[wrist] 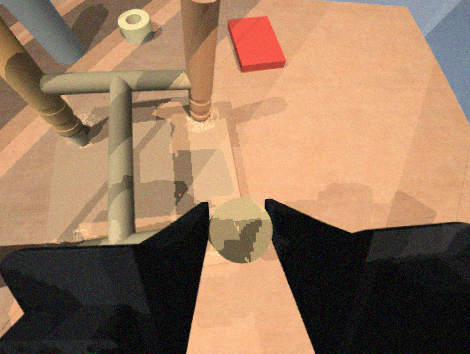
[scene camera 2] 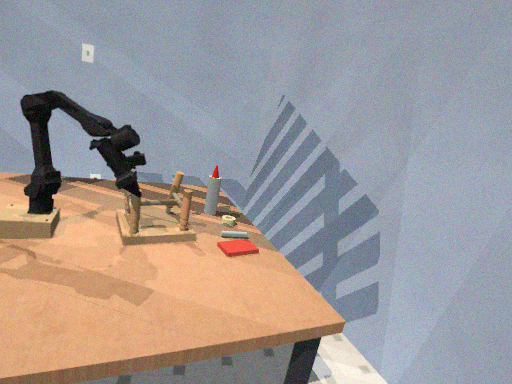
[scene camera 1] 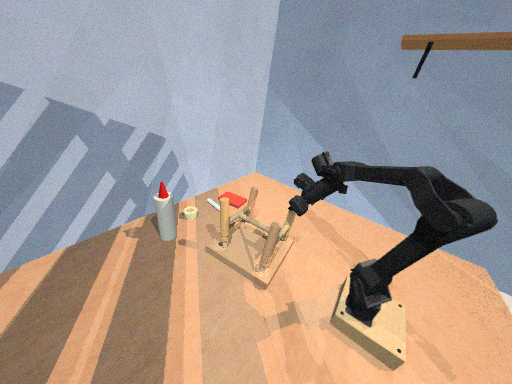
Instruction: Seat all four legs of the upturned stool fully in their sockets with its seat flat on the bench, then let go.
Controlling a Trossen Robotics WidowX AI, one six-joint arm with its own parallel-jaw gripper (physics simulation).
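Places are measured from the arm's base along level axes (x ahead, y left, z up), in millimetres.
Where they show: gripper, fingertip midpoint: [wrist: 236, 207] [scene camera 2: 140, 195] [scene camera 1: 290, 207]; arm's base, origin of the base link: [scene camera 2: 40, 211] [scene camera 1: 359, 309].
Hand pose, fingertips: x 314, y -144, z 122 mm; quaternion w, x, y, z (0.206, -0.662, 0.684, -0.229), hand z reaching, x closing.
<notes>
Things, the pixels of their top centre, and the offset from my fingertips. "*": a spot on its surface instead.
- amber leg, middle of its top: [scene camera 1: 226, 201] [scene camera 2: 176, 171] 203 mm left, 154 mm ahead, 44 mm up
- brown leg, surface spot: [wrist: 201, 60] [scene camera 1: 255, 200] * 19 mm left, 151 mm ahead, 30 mm down
- front leg, surface spot: [scene camera 1: 270, 245] * 200 mm left, 32 mm back, 28 mm down
- white bottle with a red tip, middle of its top: [scene camera 1: 161, 182] [scene camera 2: 217, 165] 297 mm left, 362 mm ahead, 64 mm up
- tape ring, middle of its top: [wrist: 133, 19] [scene camera 2: 228, 217] [scene camera 1: 190, 210] 158 mm left, 408 mm ahead, 146 mm down
- pale rod, middle of its top: [scene camera 2: 234, 231] [scene camera 1: 214, 202] 26 mm left, 386 mm ahead, 154 mm down
- red block, middle of its top: [wrist: 255, 39] [scene camera 2: 238, 245] [scene camera 1: 232, 198] 85 mm right, 360 mm ahead, 160 mm down
The upturned stool's seat [scene camera 1: 235, 261] [scene camera 2: 160, 239] lies flat on the bench. My gripper [scene camera 1: 296, 209] [scene camera 2: 134, 192] is shut on the upper end of one pale leg [scene camera 1: 289, 223] [scene camera 2: 134, 219] [wrist: 241, 237]. An amber leg [scene camera 1: 224, 220] [scene camera 2: 176, 186] [wrist: 31, 80] leans, with a short grey tenon showing at its foot. A brown leg [scene camera 1: 253, 198] [scene camera 2: 185, 210] [wrist: 201, 60] has its foot at the seat with no clear gap. The front leg [scene camera 1: 270, 245] leans in scene camera 1; its socket depth is unclear. The held leg's foot is hidden in the wrist view. Stretchers [scene camera 1: 255, 222] [wrist: 121, 155] join the legs.
A white bottle with a red tip [scene camera 1: 166, 217] [scene camera 2: 212, 196], a tape ring [scene camera 1: 190, 213] [scene camera 2: 228, 218], a pale rod [scene camera 1: 213, 204] [scene camera 2: 234, 234] and a red block [scene camera 1: 233, 199] [scene camera 2: 238, 247] [wrist: 256, 42] lie or stand beyond the stool. The arm's wooden base [scene camera 1: 390, 330] is on the bench.
</notes>
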